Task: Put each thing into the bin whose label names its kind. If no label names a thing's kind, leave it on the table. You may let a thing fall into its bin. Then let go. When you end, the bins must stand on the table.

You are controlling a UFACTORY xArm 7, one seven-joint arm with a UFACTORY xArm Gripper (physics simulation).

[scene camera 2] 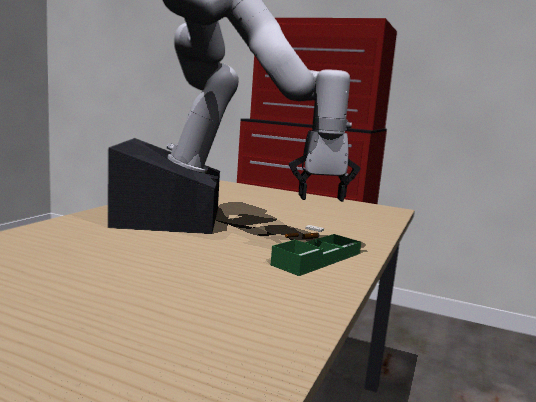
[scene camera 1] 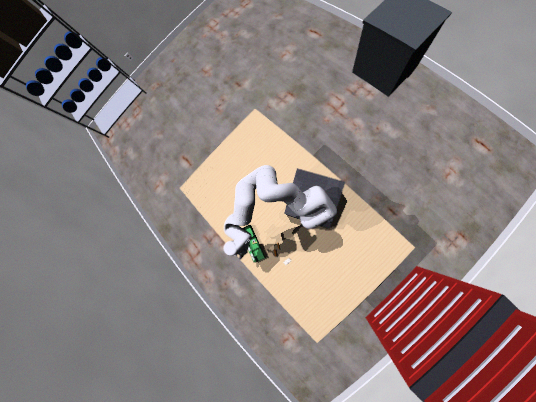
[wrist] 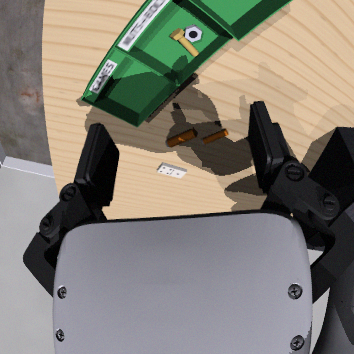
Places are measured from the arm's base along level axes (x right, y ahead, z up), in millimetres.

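Pixels of known places: gripper, fingertip midpoint: (scene camera 2: 321, 199) (scene camera 1: 247, 244) (wrist: 177, 126); arm's base at its link origin: (scene camera 2: 187, 164).
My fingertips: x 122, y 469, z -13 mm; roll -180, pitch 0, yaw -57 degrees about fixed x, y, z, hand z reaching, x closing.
Ahead of a thing's pixels: the offset from my fingertips to its top centre. Level surfaces: height alone.
The joined green bins (scene camera 1: 258, 255) (scene camera 2: 285, 262) (wrist: 111, 111) stand on the table. In the wrist view, the end bin is labelled GAMES; the middle bin's label, partly cut off, reads like NUTS-BOLTS. A brass bolt {dx -4, dy -11, dz -126 mm} (wrist: 188, 44) and a silver hex nut {dx +10, dy -13, dz -130 mm} (wrist: 193, 34) lie in the middle bin. A thicker orange-brown cylinder {dx -153, dy -69, dz -132 mm} (scene camera 2: 311, 235) (wrist: 182, 137) and a thinner orange one {dx -131, dy -116, dz -136 mm} (scene camera 2: 291, 235) (wrist: 215, 136) lie on the table beside the bins. A white domino {dx -246, dy -91, dz -139 mm} (scene camera 1: 287, 261) (scene camera 2: 314, 228) (wrist: 172, 170) lies near them. My gripper (scene camera 2: 322, 197) (wrist: 177, 126) is open and empty, above the table behind the bins.
The arm's dark base block (scene camera 1: 320, 182) (scene camera 2: 160, 195) stands on the table {dz -146 mm} (scene camera 1: 340, 285) (scene camera 2: 150, 310). A table edge runs close beside the bins. A red drawer cabinet (scene camera 1: 440, 325) (scene camera 2: 320, 37) stands beyond the table.
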